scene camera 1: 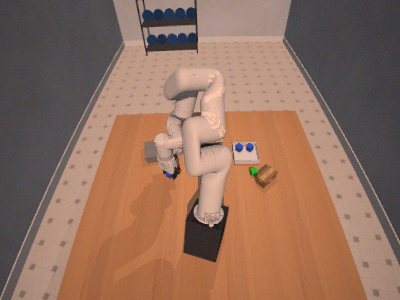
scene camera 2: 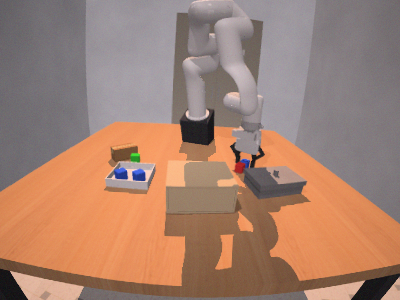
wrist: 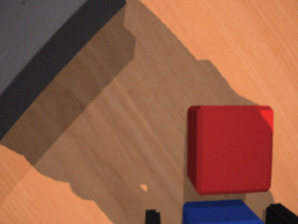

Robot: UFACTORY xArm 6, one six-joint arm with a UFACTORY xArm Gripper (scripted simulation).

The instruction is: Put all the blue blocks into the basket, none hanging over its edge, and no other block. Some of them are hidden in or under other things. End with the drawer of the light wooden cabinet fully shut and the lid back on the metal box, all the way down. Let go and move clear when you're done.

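Labels:
Light wooden cabinet point(scene camera 2: 192, 187) at 50 cm from the lens; white basket point(scene camera 2: 110, 180) at 68 cm from the lens. The spots on the cabinet and the basket are 29 cm apart.

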